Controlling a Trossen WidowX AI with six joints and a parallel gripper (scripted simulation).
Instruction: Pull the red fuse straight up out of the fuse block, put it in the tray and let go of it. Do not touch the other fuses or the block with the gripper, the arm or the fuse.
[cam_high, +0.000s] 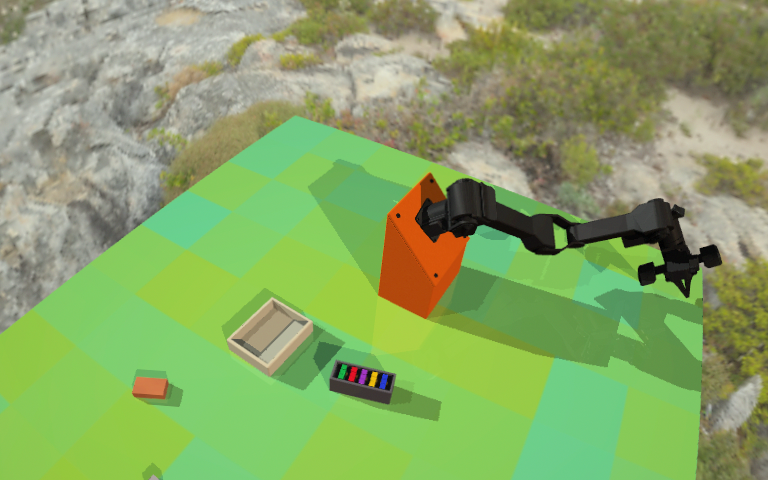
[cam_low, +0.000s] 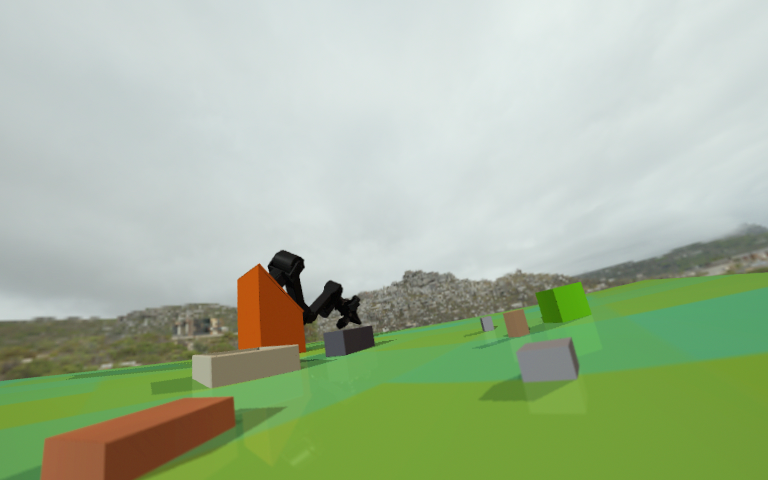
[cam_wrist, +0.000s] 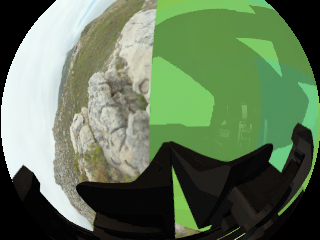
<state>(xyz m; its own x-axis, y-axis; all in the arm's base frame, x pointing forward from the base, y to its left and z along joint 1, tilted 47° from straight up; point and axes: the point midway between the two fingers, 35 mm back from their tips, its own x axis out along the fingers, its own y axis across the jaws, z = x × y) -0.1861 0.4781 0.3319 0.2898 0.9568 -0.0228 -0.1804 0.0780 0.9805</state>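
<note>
My gripper tip is now 490 mm short of the red fuse, 610 mm to the left of it and 30 mm above it. From my gripper tip the other things lie so: green cube 830 mm ahead, 570 mm to the right, 40 mm below; then tray 470 mm ahead, 790 mm to the right, 50 mm below.
</note>
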